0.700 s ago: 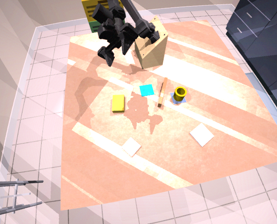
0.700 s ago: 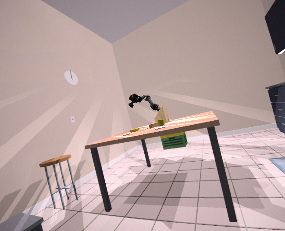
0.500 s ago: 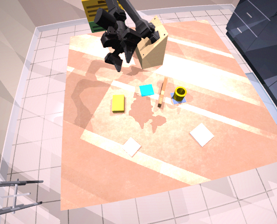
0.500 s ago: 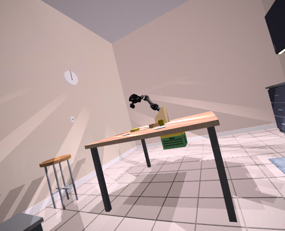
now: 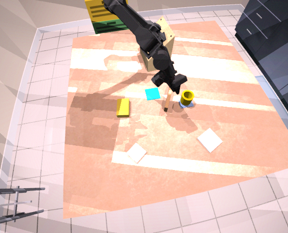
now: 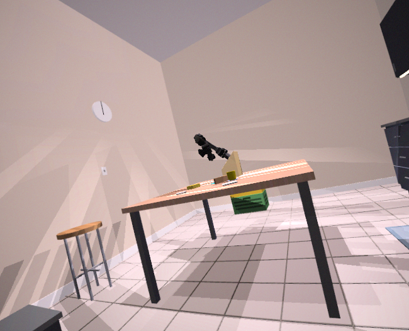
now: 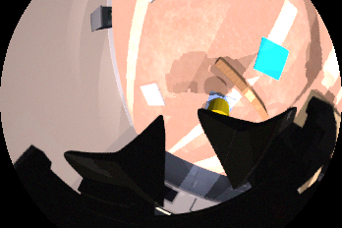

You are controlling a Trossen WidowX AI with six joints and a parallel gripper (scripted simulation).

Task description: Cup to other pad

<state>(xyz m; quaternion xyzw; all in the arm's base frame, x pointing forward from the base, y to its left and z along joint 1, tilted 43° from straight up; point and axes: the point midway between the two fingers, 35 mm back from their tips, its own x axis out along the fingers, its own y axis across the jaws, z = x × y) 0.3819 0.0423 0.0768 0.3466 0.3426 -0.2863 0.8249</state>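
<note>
Right now the yellow cup is 7 cm behind my gripper tip, 11 cm to the left of it and 17 cm below it. The rest, counted from my gripper tip: cyan pad (15 cm behind, 8 cm to the right, 21 cm below); then pale blue pad (6 cm behind, 11 cm to the left, 21 cm below); then low wooden bar (10 cm behind, 2 cm to the left, 19 cm below).
</note>
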